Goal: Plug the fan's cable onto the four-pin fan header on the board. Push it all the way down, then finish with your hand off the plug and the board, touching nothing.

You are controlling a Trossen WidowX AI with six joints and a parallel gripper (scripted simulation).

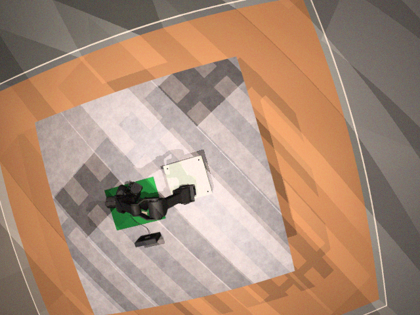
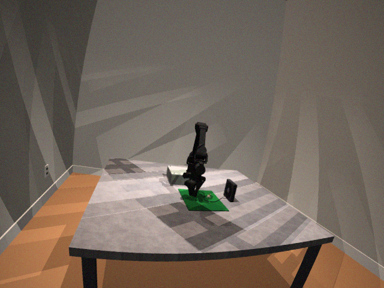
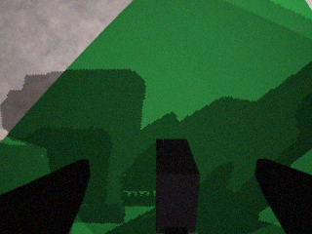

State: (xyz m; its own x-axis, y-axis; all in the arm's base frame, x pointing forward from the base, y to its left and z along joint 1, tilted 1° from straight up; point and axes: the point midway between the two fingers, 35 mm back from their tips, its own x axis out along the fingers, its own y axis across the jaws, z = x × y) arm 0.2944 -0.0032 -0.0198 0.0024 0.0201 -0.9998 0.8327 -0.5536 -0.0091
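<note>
The black plug is 1 cm to the left of my gripper tip. Round my gripper tip: board 4 cm ahead, 5 cm to the left, 3 cm below; then white four-pin header 2 cm behind, 11 cm to the left, 2 cm below; then fan 3 cm behind, 24 cm to the left, 4 cm above.
</note>
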